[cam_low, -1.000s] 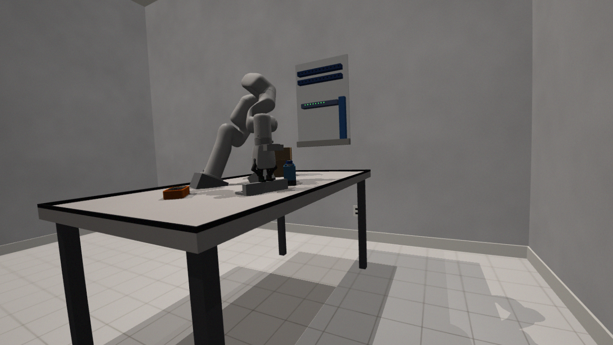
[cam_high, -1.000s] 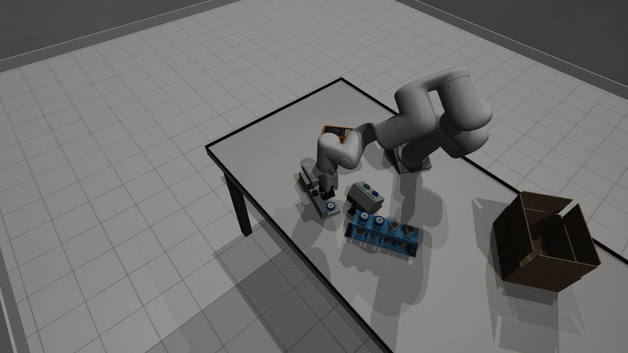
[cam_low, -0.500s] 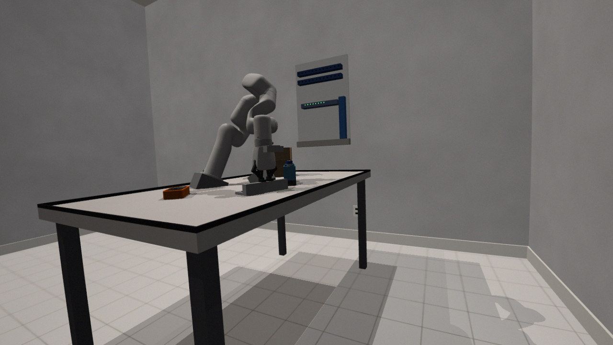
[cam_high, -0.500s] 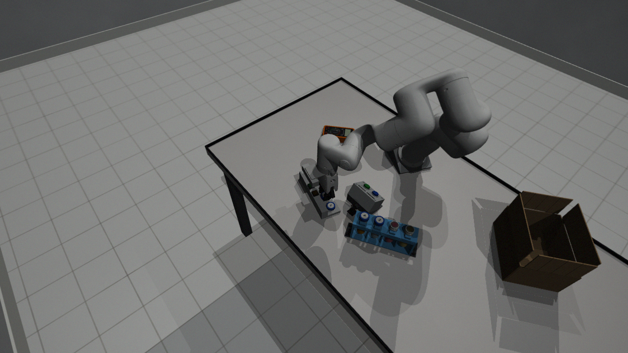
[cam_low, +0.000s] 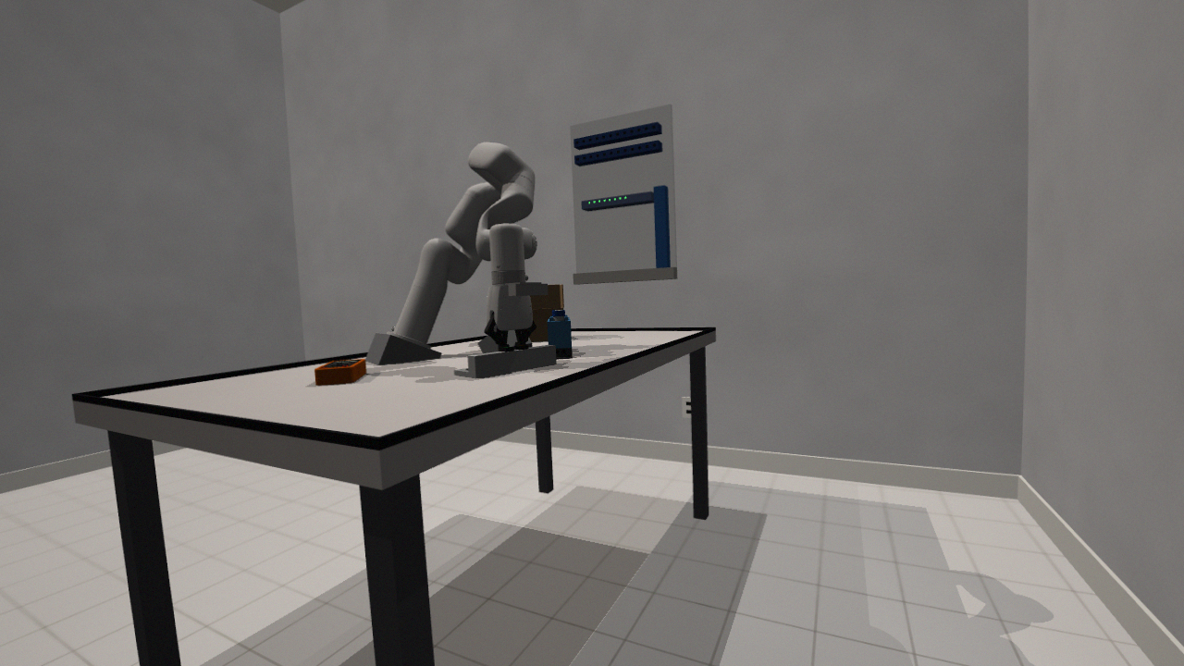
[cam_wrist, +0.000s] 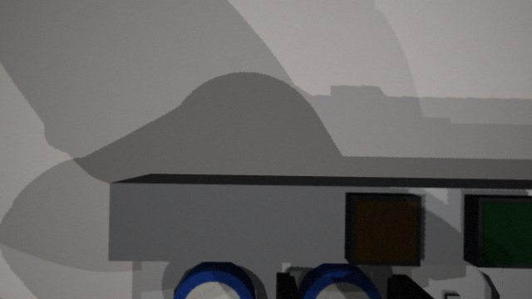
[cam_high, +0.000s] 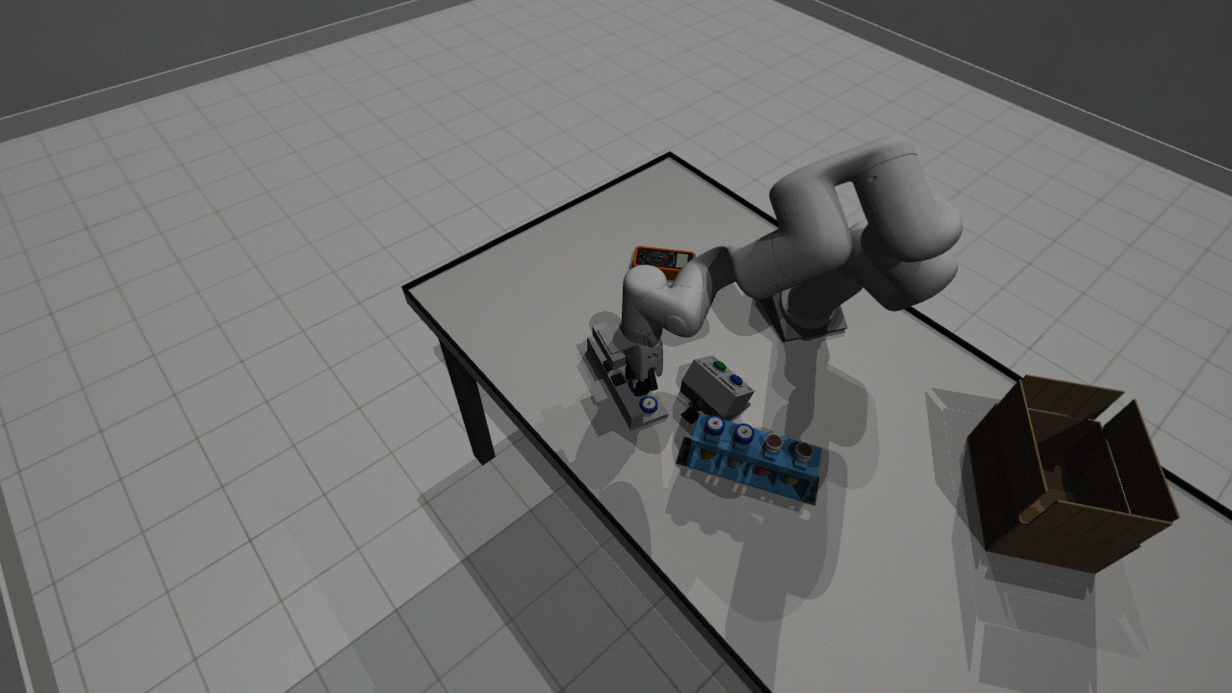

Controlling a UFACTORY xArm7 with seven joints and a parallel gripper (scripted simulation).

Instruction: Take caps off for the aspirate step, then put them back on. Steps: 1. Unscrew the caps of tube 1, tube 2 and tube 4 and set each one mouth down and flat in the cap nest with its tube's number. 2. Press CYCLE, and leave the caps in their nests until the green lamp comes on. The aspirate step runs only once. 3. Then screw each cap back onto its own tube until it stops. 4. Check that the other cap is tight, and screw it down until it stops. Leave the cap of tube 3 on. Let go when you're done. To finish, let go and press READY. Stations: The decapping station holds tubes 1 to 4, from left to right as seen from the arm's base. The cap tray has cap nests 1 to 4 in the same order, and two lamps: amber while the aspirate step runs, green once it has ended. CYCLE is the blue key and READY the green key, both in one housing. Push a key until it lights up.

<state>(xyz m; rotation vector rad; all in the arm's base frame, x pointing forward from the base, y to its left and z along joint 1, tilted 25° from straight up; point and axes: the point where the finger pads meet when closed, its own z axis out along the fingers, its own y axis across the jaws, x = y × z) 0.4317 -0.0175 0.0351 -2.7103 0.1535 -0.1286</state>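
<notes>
Right now my hand is 20 mm above the cap 2. The rest, counted from my hand: cap 1: 50 mm to the left, 20 mm below; then key housing: 130 mm behind, 90 mm to the left, 20 mm above; then green key: 150 mm behind, 70 mm to the left, 30 mm above.
</notes>
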